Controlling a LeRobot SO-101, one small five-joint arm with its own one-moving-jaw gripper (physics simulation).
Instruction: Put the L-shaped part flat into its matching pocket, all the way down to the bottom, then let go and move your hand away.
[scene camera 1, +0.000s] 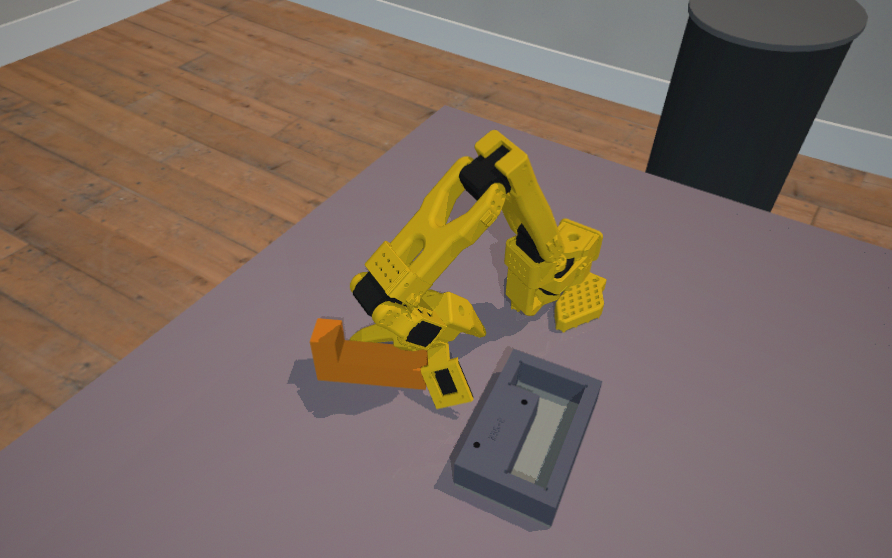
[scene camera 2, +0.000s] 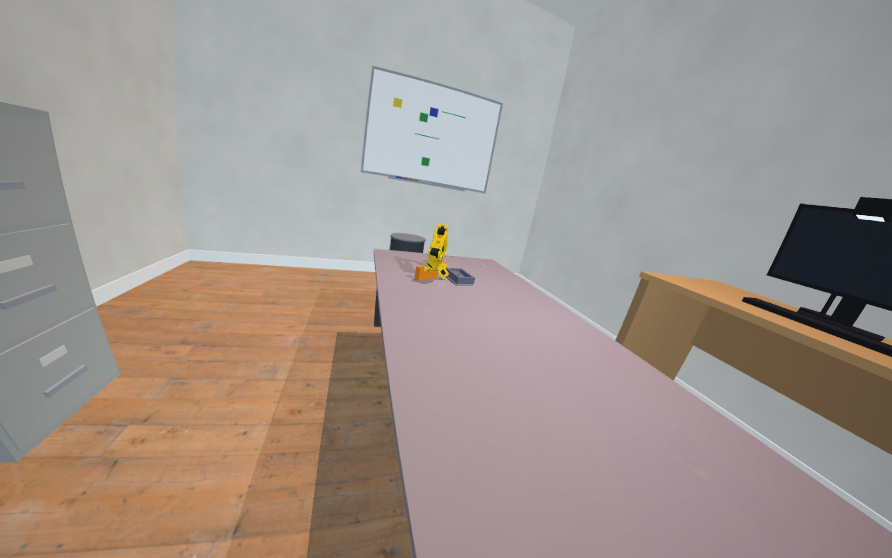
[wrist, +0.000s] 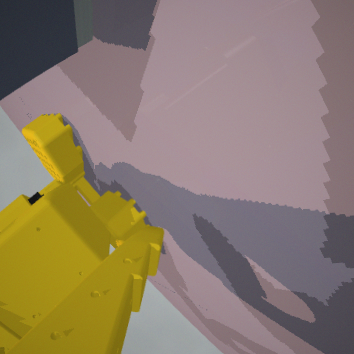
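Where they show: hand at its tool point: (scene camera 1: 480, 333) (scene camera 2: 436, 269) (wrist: 160, 245); arm's base at its link origin: (scene camera 1: 547, 306) (scene camera 2: 438, 268) (wrist: 98, 173).
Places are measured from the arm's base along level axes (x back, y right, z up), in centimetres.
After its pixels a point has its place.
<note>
The orange L-shaped part (scene camera 1: 376, 365) @(z 3.0, x -19.0, y 9.5 cm) (scene camera 2: 426, 273) @(z 3.0, x -19.6, y 11.2 cm) stands on its long edge on the table, short arm up at its left end. Its right end is hidden by the gripper's camera mount in scene camera 1. My yellow gripper (scene camera 1: 419, 335) (scene camera 2: 435, 265) is fully open and empty, low beside and behind the part; whether it touches the part cannot be told. In the wrist view one notched jaw (wrist: 142, 260) @(z 2.3, x -9.9, y 3.4 cm) shows, and the part does not show. The grey-blue block (scene camera 1: 494, 431) @(z 3.6, x -19.5, y -4.1 cm) (scene camera 2: 465, 280) @(z 2.3, x -23.8, y -6.6 cm) lies right of the part; its L-shaped pocket (scene camera 1: 542, 440) @(z 0.5, x -16.0, y -7.4 cm) is empty with a pale bottom.
The arm's base (scene camera 1: 526, 282) @(z 7.9, x -5.3, y 0.6 cm) (wrist: 55, 147) @(z 1.2, x -2.1, y -2.1 cm) stands behind the block on the mauve table (scene camera 1: 230, 460) @(z 0.0, x -32.9, y 15.6 cm) (scene camera 2: 526, 394) @(z 0.0, x -91.9, y 3.5 cm). A dark bin (scene camera 1: 736, 98) (scene camera 2: 407, 242) stands beyond the table's far edge. A dark shape (wrist: 37, 40) @(z 1.3, x -11.1, y -1.1 cm) at the wrist view's upper left cannot be made out.
</note>
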